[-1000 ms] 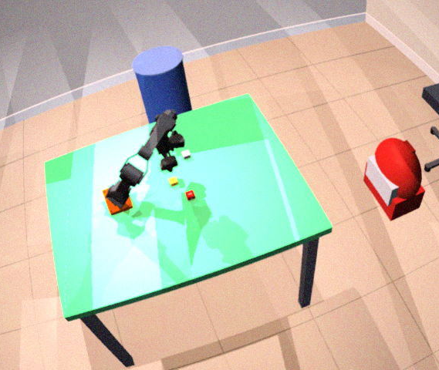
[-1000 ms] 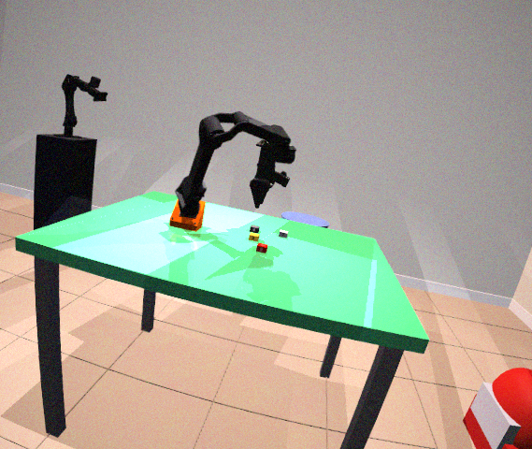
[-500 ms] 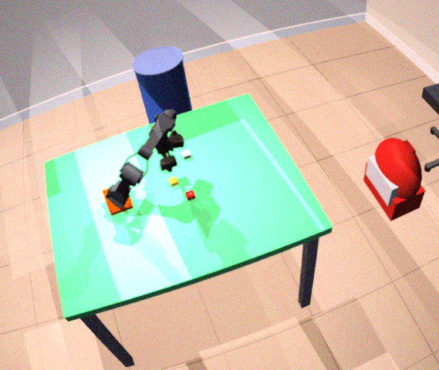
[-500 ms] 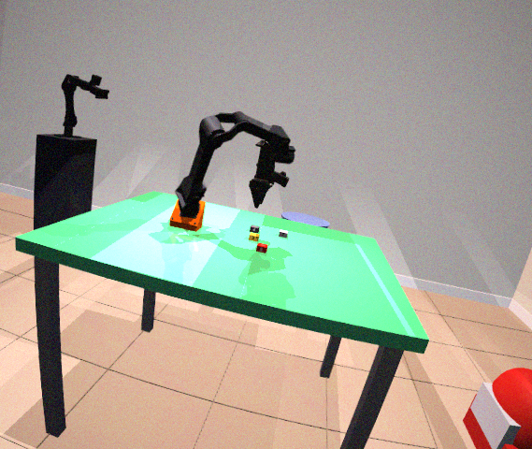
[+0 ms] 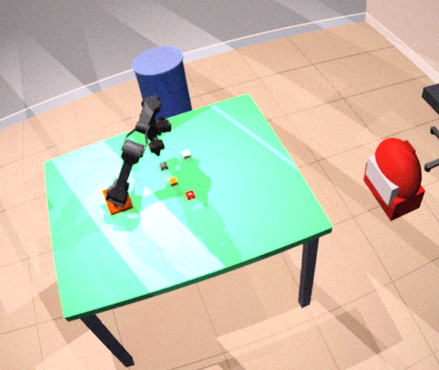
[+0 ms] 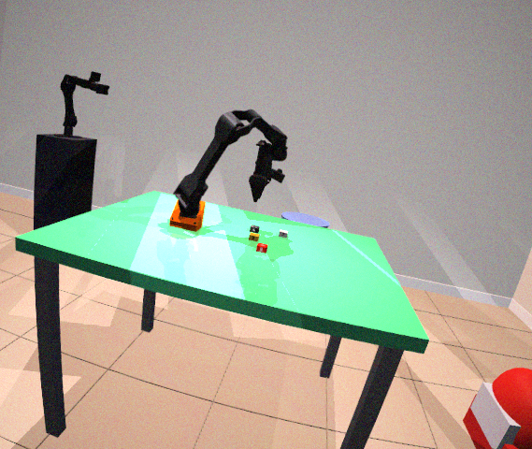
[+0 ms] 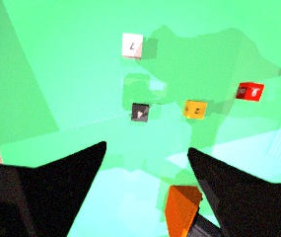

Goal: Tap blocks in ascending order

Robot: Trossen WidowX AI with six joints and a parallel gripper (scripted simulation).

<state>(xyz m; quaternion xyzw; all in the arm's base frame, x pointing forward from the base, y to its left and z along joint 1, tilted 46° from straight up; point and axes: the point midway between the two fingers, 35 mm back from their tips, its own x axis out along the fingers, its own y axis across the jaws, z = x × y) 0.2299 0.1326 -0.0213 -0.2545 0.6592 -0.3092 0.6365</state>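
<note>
My gripper tip is now 11 cm above the yellow block, 10 cm to the left of it and 2 cm short of it. From my gripper tip the other things lie so: black block: 11 cm below, 1 cm to the left, 1 cm ahead; white block: 12 cm ahead, 11 cm below, 2 cm to the left; red block: 21 cm to the right, 11 cm below, 6 cm ahead.
</note>
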